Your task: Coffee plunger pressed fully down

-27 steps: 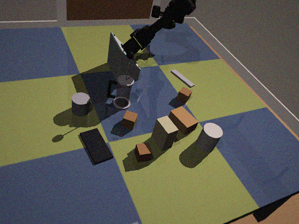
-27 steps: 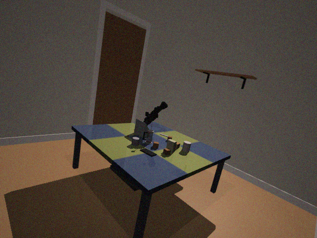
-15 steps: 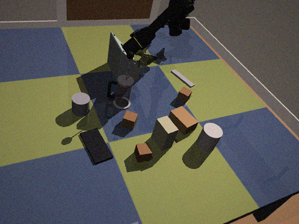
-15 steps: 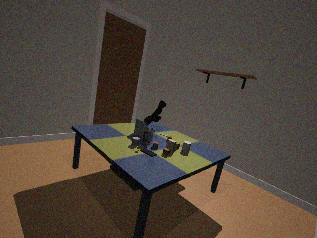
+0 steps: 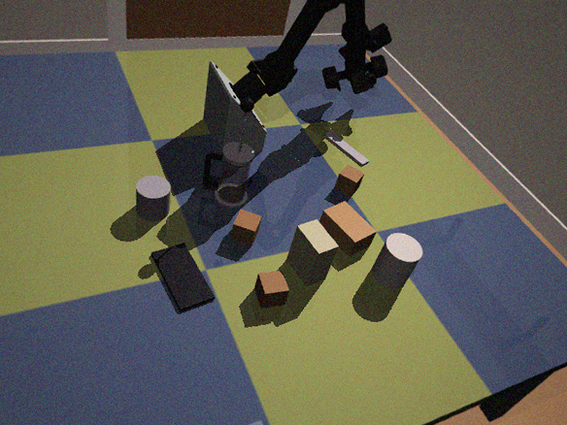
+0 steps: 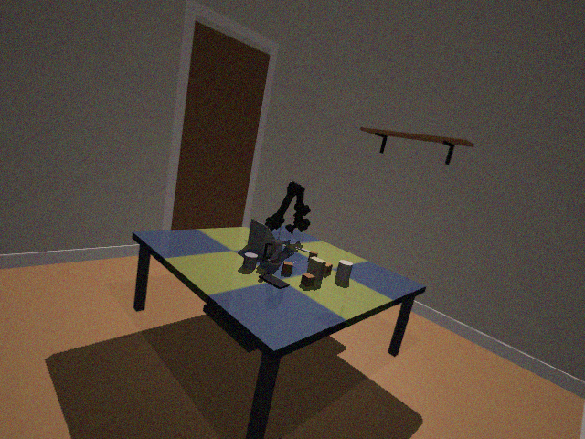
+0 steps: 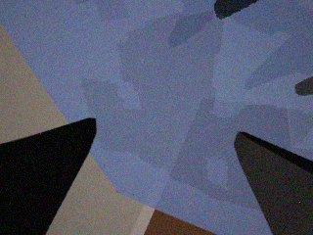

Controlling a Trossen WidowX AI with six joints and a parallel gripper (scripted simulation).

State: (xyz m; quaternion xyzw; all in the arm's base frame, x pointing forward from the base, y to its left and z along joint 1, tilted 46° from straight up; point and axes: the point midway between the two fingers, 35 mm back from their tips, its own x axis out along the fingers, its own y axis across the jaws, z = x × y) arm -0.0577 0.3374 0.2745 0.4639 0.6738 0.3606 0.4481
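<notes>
My gripper tip is 28 cm short of the coffee press, 57 cm to the left of it and 8 cm below it. Round my gripper tip: flat white bar 21 cm ahead, 16 cm to the right, 4 cm below; then tall cream block 54 cm ahead, 50 cm to the right, 1 cm above; then orange block 49 cm ahead, 36 cm to the right, 2 cm below.
</notes>
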